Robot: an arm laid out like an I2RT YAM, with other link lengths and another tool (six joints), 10 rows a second.
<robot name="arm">
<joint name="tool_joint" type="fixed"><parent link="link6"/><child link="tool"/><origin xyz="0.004 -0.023 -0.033" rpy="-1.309 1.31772 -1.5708"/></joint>
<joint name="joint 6" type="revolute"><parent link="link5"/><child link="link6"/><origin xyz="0.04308 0 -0.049" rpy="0 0 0"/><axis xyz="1 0 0"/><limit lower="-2.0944" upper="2.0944"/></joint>
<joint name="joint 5" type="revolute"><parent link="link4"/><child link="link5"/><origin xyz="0.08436 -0.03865 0.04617" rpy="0 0 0"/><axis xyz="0 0 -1"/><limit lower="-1.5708" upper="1.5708"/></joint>
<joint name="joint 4" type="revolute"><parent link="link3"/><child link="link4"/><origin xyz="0.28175 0.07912 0.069" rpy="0 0 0"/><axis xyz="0 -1 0"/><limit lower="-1.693" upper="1.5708"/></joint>
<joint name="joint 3" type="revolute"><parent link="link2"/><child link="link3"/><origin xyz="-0.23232 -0.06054 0" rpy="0 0 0"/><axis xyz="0 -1 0"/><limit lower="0" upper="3.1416"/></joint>
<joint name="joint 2" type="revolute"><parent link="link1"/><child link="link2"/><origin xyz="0.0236 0.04 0.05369" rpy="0 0 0"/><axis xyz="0 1 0"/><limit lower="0" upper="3.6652"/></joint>
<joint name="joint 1" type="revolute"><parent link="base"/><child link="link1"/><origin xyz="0 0 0.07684" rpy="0 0 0"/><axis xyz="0 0 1"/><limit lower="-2.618" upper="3.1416"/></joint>
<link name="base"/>
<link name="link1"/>
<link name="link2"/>
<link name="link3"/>
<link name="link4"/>
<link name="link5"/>
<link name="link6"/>
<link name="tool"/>
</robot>
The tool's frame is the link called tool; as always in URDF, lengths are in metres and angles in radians.
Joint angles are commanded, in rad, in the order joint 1, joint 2, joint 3, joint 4, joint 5, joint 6. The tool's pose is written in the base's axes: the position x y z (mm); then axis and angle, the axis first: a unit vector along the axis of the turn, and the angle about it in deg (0 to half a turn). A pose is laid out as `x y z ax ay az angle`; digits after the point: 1 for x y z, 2 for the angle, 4 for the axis.
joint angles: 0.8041, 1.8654, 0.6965, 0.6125, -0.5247, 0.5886
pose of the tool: 211.0 280.8 17.7 -0.2949 0.8873 0.3545 143.65
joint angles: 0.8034, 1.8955, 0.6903, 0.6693, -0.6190, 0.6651
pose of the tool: 204.4 282.6 13.3 -0.2863 0.8729 0.3951 148.20
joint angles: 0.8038, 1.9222, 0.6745, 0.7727, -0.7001, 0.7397
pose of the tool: 198.9 284.6 11.9 -0.2815 0.8537 0.4382 150.74
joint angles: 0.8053, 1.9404, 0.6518, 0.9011, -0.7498, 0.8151
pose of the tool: 194.5 286.2 13.9 -0.2750 0.8350 0.4766 151.37
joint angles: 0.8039, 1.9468, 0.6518, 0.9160, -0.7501, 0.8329
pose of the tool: 194.6 286.3 13.5 -0.2689 0.8353 0.4795 151.65
